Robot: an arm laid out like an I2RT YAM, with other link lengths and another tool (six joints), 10 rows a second.
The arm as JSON. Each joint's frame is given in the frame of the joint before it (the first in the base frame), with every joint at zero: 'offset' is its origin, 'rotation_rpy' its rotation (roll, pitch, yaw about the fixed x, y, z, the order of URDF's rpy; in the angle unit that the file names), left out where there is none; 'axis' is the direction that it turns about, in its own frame. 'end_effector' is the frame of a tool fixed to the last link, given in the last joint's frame.
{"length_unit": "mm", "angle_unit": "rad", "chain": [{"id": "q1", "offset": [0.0, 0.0, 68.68], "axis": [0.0, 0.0, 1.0]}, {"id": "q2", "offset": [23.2, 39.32, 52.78], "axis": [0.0, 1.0, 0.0]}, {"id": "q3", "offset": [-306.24, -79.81, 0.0], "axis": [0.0, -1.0, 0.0]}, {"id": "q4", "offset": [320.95, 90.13, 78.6], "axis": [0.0, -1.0, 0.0]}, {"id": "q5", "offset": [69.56, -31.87, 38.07], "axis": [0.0, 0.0, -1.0]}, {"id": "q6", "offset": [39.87, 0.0, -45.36], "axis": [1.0, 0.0, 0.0]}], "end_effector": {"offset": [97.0, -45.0, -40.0], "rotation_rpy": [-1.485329, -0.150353, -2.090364]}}
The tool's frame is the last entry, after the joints.
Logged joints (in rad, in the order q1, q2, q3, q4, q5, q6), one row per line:
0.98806, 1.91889, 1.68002, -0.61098, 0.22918, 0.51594
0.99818, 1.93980, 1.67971, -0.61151, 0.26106, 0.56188
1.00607, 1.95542, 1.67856, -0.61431, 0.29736, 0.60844
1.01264, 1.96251, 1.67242, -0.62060, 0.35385, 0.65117
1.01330, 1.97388, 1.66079, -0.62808, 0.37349, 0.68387
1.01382, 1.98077, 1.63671, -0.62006, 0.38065, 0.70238
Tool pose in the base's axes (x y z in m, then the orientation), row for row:
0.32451, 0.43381, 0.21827, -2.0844, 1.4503, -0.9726
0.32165, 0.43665, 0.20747, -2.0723, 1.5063, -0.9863
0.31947, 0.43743, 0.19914, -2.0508, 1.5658, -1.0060
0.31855, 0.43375, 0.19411, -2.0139, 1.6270, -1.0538
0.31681, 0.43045, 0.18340, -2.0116, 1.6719, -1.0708
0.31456, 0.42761, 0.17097, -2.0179, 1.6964, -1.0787
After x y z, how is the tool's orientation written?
As a rotation vector, in radians.
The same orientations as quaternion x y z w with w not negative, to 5 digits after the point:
-0.74952, 0.52150, -0.34973, 0.20963
-0.74010, 0.53796, -0.35225, 0.19690
-0.72774, 0.55563, -0.35698, 0.18503
-0.70970, 0.57335, -0.37136, 0.17231
-0.70290, 0.58420, -0.37416, 0.15696
-0.70084, 0.58918, -0.37464, 0.14608

